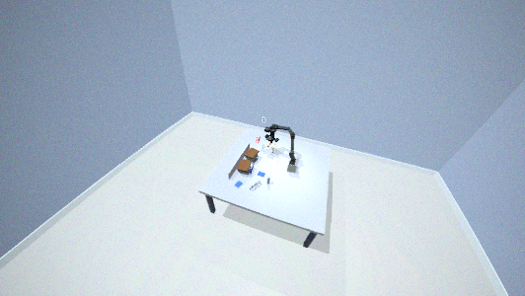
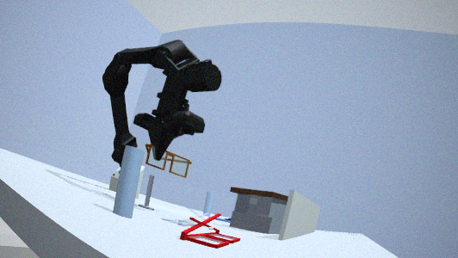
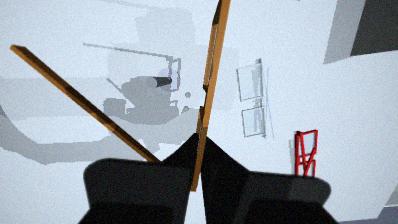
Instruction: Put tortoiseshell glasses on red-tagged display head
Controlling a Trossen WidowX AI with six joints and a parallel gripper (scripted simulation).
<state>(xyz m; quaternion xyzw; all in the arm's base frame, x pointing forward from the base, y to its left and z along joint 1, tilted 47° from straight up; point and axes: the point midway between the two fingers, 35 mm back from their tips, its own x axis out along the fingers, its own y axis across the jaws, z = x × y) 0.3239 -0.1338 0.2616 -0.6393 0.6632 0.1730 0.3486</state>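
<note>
The thin grey post is 4 cm behind my gripper tip, 5 cm to the left of it and 9 cm below it. Also, from my gripper tip: grey head (15 cm ahead, 26 cm to the left, 6 cm below); slanted panel (29 cm ahead, 36 cm to the left, 6 cm below).
</note>
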